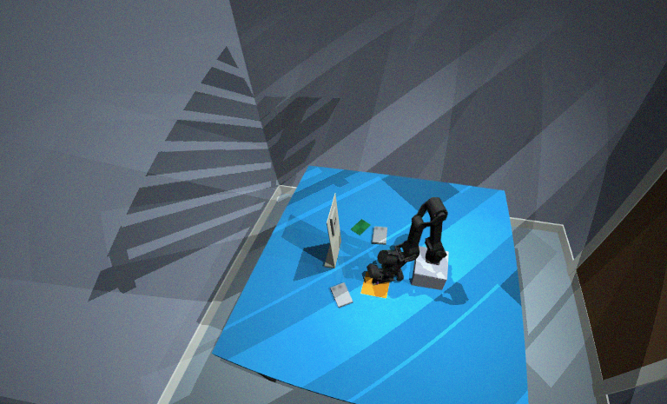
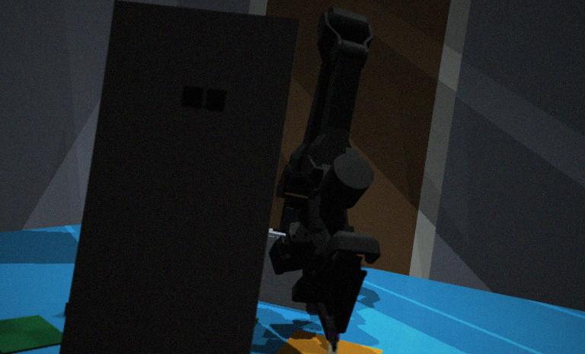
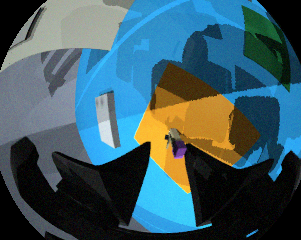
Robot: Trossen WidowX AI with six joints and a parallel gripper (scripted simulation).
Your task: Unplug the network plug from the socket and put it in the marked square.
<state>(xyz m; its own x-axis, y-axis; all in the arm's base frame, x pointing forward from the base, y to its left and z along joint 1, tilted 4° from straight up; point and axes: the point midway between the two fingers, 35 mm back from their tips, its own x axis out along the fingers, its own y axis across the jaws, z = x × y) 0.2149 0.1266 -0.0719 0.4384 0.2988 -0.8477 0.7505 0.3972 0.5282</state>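
Now: gripper tip 1 cm above the network plug. Also, from my gripper tip: upright panel: 23 cm ahead, 14 cm above, 12 cm to the right; orange square: 2 cm below.
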